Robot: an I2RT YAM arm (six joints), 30 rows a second.
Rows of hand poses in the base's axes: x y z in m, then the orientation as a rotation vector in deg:
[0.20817 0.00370 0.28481 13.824 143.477 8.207]
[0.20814 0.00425 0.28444 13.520 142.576 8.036]
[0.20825 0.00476 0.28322 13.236 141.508 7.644]
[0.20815 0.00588 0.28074 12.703 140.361 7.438]
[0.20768 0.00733 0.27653 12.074 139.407 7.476]
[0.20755 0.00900 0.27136 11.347 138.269 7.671]
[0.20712 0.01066 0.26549 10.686 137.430 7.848]
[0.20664 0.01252 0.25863 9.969 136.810 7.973]
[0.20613 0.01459 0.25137 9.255 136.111 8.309]
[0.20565 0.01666 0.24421 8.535 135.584 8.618]
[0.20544 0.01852 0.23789 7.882 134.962 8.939]
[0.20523 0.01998 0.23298 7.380 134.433 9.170]
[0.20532 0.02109 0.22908 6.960 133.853 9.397]
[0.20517 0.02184 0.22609 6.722 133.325 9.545]
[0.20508 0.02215 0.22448 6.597 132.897 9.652]
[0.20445 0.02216 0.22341 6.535 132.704 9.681]
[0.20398 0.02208 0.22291 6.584 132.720 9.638]
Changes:
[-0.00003 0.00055 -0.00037 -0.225 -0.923 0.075]
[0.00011 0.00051 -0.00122 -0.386 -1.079 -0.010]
[-0.00010 0.00112 -0.00248 -0.320 -1.189 0.207]
[-0.00047 0.00145 -0.00421 -0.164 -1.012 0.362]
[-0.00013 0.00167 -0.00517 -0.082 -1.207 0.459]
[-0.00043 0.00166 -0.00587 -0.070 -0.901 0.441]
[-0.00048 0.00186 -0.00686 -0.121 -0.686 0.491]
[-0.00051 0.00207 -0.00726 0.032 -0.764 0.544]
[-0.00048 0.00207 -0.00716 0.012 -0.591 0.560]
[-0.00021 0.00186 -0.00632 0.041 -0.676 0.509]
[-0.00021 0.00146 -0.00491 0.021 -0.569 0.384]
[0.00009 0.00111 -0.00390 0.044 -0.611 0.321]
[-0.00015 0.00075 -0.00299 0.042 -0.544 0.172]
[-0.00009 0.00031 -0.00161 0.046 -0.435 0.087]
[-0.00063 0.00001 -0.00107 0.005 -0.197 0.037]
[-0.00047 -0.00008 -0.00050 -0.016 0.020 -0.048]

